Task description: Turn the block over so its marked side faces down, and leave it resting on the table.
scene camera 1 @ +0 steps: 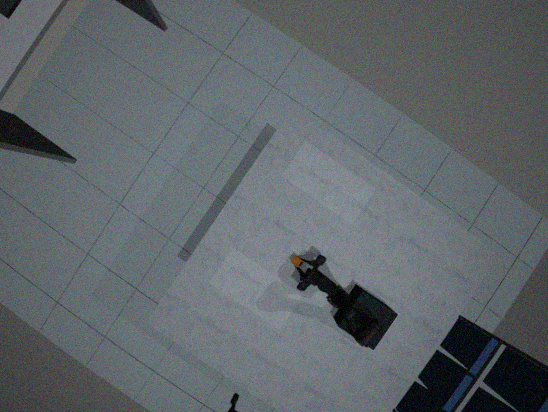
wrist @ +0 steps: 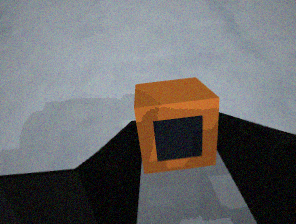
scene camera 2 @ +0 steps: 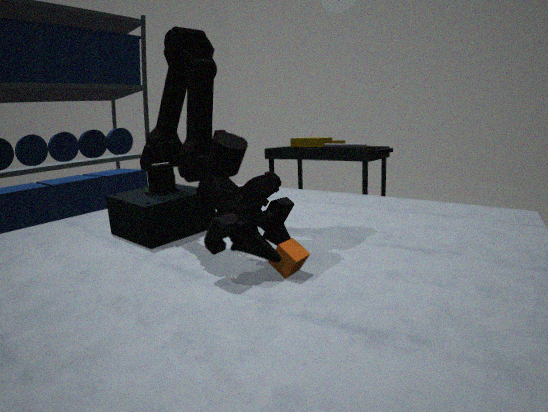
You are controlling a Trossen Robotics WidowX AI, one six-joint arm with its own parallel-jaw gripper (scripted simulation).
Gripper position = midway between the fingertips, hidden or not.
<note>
In view: the gripper [scene camera 2: 287, 256] and a block [scene camera 2: 293, 256].
The block is seen too in the wrist view [wrist: 177, 120]. The gripper also shows in the wrist view [wrist: 173, 123].
</note>
